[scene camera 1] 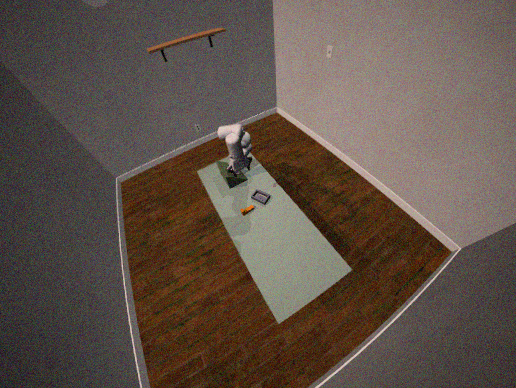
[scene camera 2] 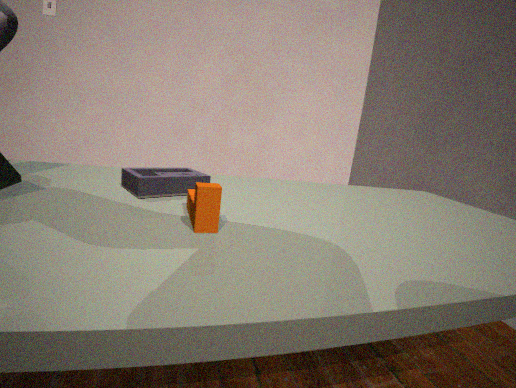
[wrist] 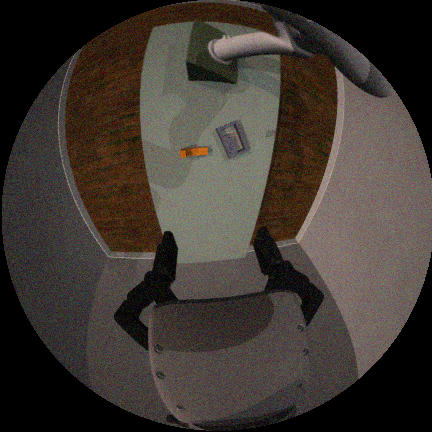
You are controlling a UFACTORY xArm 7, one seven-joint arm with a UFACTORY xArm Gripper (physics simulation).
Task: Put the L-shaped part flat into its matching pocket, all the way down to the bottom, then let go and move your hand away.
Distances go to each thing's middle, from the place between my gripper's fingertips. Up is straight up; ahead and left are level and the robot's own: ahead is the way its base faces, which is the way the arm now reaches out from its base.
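Scene:
At the moment the orange L-shaped part (scene camera 2: 203, 203) is 30 mm to the right of my hand and 20 mm behind it, and it's 450 mm below my hand.

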